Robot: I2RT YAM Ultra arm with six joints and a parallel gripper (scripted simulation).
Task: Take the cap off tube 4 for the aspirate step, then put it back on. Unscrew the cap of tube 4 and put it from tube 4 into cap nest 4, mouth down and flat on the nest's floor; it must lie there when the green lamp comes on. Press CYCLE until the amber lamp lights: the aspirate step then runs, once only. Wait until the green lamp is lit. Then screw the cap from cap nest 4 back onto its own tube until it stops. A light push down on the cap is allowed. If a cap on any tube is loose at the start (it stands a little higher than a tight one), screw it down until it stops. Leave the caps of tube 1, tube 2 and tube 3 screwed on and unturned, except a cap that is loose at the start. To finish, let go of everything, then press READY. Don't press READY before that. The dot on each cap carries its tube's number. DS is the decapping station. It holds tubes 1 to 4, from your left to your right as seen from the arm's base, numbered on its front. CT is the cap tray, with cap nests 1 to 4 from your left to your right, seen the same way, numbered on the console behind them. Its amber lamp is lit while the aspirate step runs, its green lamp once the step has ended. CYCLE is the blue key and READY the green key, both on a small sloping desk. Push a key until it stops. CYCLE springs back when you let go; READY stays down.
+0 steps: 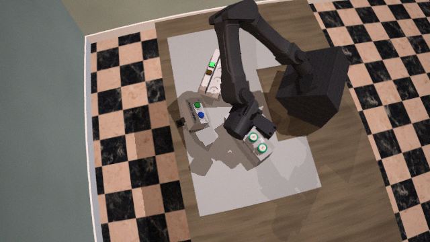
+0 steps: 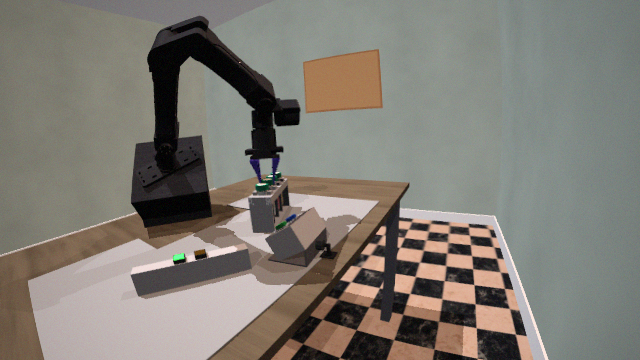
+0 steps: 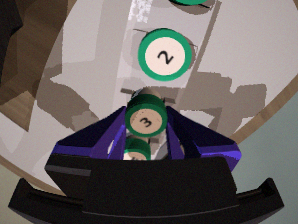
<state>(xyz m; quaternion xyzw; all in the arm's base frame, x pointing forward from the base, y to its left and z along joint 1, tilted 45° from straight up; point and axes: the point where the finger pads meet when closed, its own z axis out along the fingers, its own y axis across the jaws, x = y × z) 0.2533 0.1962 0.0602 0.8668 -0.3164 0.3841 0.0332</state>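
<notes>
My gripper is now right at the cap 3. Also, from my hand: cap 2: 2 cm behind, 5 cm to the left; then green ready key: 16 cm ahead, 14 cm to the right, 5 cm below; then blue cycle key: 15 cm ahead, 9 cm to the right, 5 cm below.
</notes>
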